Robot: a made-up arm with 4 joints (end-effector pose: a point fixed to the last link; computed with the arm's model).
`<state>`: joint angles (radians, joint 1 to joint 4).
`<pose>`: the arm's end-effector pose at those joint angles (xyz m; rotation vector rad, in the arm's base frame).
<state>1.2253 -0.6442 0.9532 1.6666</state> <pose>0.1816 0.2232 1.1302 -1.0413 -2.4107 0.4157</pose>
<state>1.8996 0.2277 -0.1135 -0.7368</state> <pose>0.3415 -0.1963 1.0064 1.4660 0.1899 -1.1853</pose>
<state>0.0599 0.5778 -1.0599 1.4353</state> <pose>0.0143 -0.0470 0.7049 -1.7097 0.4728 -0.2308</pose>
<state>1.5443 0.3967 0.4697 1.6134</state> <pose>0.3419 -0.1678 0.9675 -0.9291 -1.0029 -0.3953</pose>
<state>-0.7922 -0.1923 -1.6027 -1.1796</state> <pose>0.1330 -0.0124 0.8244 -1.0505 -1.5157 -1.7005</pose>
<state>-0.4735 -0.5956 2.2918 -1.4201</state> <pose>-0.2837 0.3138 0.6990 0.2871 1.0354 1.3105</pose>
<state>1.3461 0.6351 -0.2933 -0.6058</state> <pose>0.3315 -0.1218 0.9370 0.9366 0.1533 -1.5051</pose>
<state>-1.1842 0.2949 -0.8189 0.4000</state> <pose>0.1861 -0.0792 0.7067 -2.4891 -0.7562 -0.6751</pose>
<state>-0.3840 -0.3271 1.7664 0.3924</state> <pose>-0.0684 0.3807 0.4754 -0.2337 -1.1724 1.9660</pose>
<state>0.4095 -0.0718 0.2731 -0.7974</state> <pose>0.2770 0.3467 0.9239 0.1982 -0.6483 -0.3175</pose>
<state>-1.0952 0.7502 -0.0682 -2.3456</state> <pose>0.2549 0.2485 0.8073 0.9195 -1.0844 -0.6608</pose>
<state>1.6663 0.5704 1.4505 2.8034</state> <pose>0.1861 -0.4089 1.1666 -2.3574 -0.9170 -0.8666</pose>
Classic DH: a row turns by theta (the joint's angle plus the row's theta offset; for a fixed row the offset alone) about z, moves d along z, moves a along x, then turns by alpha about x. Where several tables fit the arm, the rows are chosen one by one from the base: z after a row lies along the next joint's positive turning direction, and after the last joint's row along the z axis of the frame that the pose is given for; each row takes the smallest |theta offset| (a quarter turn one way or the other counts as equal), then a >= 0, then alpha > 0; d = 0 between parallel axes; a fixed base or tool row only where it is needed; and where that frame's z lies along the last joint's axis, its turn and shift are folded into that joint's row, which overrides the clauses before.
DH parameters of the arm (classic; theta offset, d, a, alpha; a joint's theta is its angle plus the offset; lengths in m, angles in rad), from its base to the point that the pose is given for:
base (fixed): -1.5708 0.762 0.049 -1.5708
joint 1: -0.8494 0.185 -0.0787 -0.8914
joint 2: 1.066 -0.3037 -0.0541 2.1104
joint 3: 0.6664 -0.0045 0.0013 1.4844
joint 4: 1.2649 -0.2838 -0.1163 -0.8649
tool (fixed): 0.9419 -0.0053 0 0

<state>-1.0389 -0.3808 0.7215 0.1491</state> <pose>0.1596 0.0479 0.3103 -1.6106 -0.4608 1.4725</pose>
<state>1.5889 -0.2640 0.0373 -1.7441</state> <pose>0.3028 -0.0990 1.1615 1.9227 0.3005 -0.8629</pose>
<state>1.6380 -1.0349 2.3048 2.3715</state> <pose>-0.2440 -0.1034 1.2190 0.0304 2.2387 1.2114</pose>
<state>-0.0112 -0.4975 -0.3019 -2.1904</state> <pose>0.3216 0.2651 0.8050 0.5725 -0.3259 -1.0494</pose>
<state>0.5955 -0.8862 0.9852 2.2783</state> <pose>0.1271 0.4189 0.9145 1.1889 2.1899 -1.0451</pose>
